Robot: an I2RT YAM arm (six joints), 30 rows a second.
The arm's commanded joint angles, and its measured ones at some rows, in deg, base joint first. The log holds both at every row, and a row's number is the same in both.
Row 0, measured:
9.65, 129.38, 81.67, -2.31, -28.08, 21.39
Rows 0 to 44, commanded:
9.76, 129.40, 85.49, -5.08, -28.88, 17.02
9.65, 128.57, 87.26, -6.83, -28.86, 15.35
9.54, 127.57, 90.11, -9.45, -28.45, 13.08
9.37, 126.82, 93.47, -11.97, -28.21, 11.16
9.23, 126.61, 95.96, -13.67, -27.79, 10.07
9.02, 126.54, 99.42, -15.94, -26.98, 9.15
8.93, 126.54, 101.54, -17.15, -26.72, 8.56
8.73, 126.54, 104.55, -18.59, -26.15, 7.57
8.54, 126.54, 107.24, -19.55, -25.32, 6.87
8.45, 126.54, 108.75, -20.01, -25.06, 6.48
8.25, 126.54, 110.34, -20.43, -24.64, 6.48
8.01, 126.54, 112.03, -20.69, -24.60, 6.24
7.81, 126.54, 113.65, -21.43, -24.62, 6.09
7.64, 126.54, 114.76, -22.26, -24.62, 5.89
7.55, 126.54, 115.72, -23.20, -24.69, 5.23
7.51, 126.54, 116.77, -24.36, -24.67, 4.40
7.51, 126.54, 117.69, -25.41, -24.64, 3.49
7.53, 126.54, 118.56, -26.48, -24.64, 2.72
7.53, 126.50, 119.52, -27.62, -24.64, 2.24
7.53, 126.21, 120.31, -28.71, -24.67, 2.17
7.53, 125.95, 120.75, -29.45, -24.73, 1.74
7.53, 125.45, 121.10, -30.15, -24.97, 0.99
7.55, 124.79, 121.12, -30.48, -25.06, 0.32
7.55, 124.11, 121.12, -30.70, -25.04, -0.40
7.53, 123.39, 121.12, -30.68, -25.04, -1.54
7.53, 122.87, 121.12, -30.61, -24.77, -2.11
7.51, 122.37, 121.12, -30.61, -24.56, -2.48
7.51, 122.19, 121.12, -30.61, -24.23, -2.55
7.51, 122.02, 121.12, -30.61, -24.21, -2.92
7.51, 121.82, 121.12, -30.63, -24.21, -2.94
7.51, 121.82, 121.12, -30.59, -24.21, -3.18
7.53, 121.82, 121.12, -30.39, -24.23, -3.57
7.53, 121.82, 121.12, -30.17, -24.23, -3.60
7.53, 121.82, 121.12, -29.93, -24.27, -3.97
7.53, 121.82, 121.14, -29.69, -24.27, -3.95
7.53, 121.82, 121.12, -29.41, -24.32, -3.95
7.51, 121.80, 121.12, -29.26, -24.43, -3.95
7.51, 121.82, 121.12, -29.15, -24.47, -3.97
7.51, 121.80, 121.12, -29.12, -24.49, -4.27
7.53, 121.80, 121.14, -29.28, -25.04, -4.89
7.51, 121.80, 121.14, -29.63, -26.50, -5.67
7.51, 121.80, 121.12, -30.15, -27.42, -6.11
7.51, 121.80, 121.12, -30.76, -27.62, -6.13
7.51, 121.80, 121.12, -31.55, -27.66, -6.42
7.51, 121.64, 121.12, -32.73, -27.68, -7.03
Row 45, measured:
7.79, 123.42, 120.05, -31.53, -25.98, -4.69
